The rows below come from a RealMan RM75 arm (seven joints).
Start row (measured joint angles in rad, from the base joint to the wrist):
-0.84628, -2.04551, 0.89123, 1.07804, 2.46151, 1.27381, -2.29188
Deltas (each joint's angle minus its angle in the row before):
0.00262, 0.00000, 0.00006, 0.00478, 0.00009, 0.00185, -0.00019
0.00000, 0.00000, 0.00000, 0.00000, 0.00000, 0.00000, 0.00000
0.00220, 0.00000, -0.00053, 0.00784, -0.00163, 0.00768, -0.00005
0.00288, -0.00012, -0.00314, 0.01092, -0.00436, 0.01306, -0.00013
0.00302, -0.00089, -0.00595, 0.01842, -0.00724, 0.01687, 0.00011
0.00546, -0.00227, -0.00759, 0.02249, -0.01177, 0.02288, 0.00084
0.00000, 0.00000, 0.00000, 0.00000, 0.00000, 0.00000, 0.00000
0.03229, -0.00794, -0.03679, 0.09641, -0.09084, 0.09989, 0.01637
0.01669, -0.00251, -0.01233, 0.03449, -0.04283, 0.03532, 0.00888
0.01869, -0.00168, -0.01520, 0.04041, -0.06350, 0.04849, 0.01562
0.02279, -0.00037, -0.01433, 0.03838, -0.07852, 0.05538, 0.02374
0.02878, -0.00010, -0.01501, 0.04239, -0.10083, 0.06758, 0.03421
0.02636, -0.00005, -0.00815, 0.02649, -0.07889, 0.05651, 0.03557
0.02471, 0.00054, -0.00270, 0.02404, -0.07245, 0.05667, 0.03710
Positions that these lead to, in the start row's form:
-0.84366, -2.04551, 0.89129, 1.08282, 2.46160, 1.27566, -2.29207
-0.84366, -2.04551, 0.89129, 1.08282, 2.46160, 1.27566, -2.29207
-0.84146, -2.04551, 0.89076, 1.09066, 2.45997, 1.28334, -2.29212
-0.83858, -2.04563, 0.88762, 1.10158, 2.45561, 1.29640, -2.29225
-0.83556, -2.04652, 0.88167, 1.12000, 2.44837, 1.31327, -2.29214
-0.83010, -2.04879, 0.87408, 1.14249, 2.43660, 1.33615, -2.29130
-0.83010, -2.04879, 0.87408, 1.14249, 2.43660, 1.33615, -2.29130
-0.79781, -2.05673, 0.83729, 1.23890, 2.34576, 1.43604, -2.27493
-0.78112, -2.05924, 0.82496, 1.27339, 2.30293, 1.47136, -2.26605
-0.76243, -2.06092, 0.80976, 1.31380, 2.23943, 1.51985, -2.25043
-0.73964, -2.06129, 0.79543, 1.35218, 2.16091, 1.57523, -2.22669
-0.71086, -2.06139, 0.78042, 1.39457, 2.06008, 1.64281, -2.19248
-0.68450, -2.06144, 0.77227, 1.42106, 1.98119, 1.69932, -2.15691
-0.65979, -2.06090, 0.76957, 1.44510, 1.90874, 1.75599, -2.11981

